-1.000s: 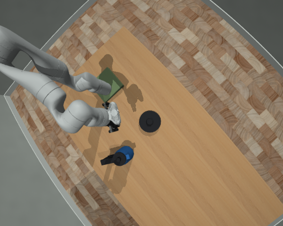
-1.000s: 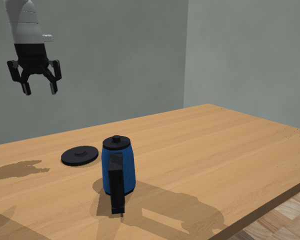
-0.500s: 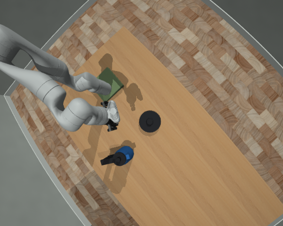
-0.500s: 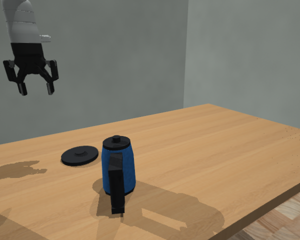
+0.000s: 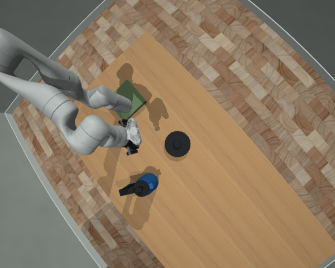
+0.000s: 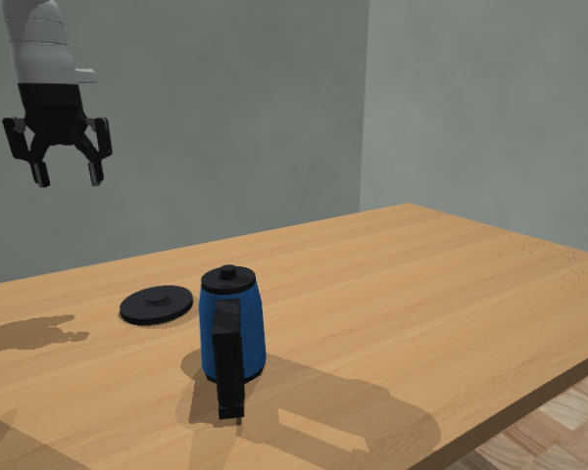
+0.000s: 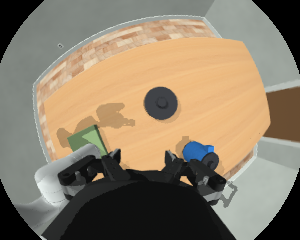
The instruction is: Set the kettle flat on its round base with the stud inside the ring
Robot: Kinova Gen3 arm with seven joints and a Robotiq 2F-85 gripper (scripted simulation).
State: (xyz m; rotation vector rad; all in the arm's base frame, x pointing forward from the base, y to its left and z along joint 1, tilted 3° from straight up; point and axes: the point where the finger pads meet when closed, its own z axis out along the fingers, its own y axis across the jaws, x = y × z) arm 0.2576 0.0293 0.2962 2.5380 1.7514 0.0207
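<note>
Now: hand 18 cm short of the blue kettle, 21 cm to the left of it and 22 cm above it. From my hand the other things lie so: black round base 11 cm ahead, 10 cm to the left, 30 cm below.
</note>
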